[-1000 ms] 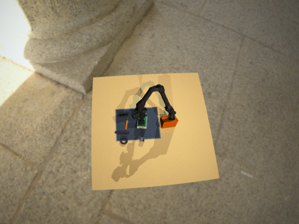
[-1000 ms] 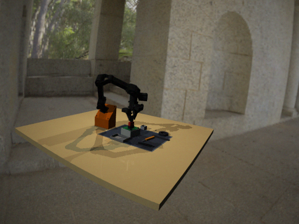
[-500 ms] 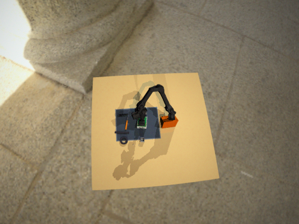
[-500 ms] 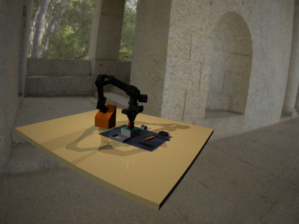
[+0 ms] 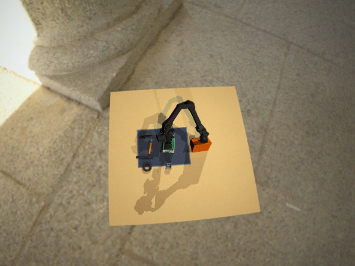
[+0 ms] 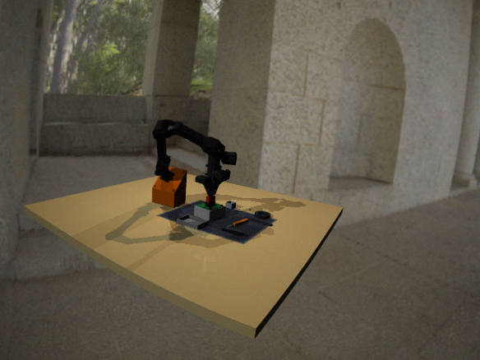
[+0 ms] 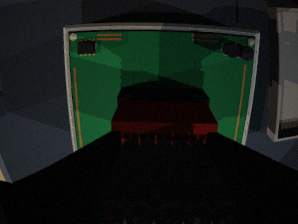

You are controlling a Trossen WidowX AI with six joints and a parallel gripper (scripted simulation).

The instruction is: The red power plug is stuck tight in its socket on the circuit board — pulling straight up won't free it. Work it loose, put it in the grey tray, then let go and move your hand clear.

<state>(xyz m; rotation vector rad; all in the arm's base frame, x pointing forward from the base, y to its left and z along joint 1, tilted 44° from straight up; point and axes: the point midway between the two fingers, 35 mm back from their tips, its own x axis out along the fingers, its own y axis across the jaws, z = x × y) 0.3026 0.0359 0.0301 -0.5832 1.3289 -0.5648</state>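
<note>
Now: the red power plug 1 cm below my gripper tip. Also, from my gripper tip: blue mat 5 cm ahead, 10 cm below; black bar 21 cm ahead, 11 cm to the left, 10 cm below.
</note>
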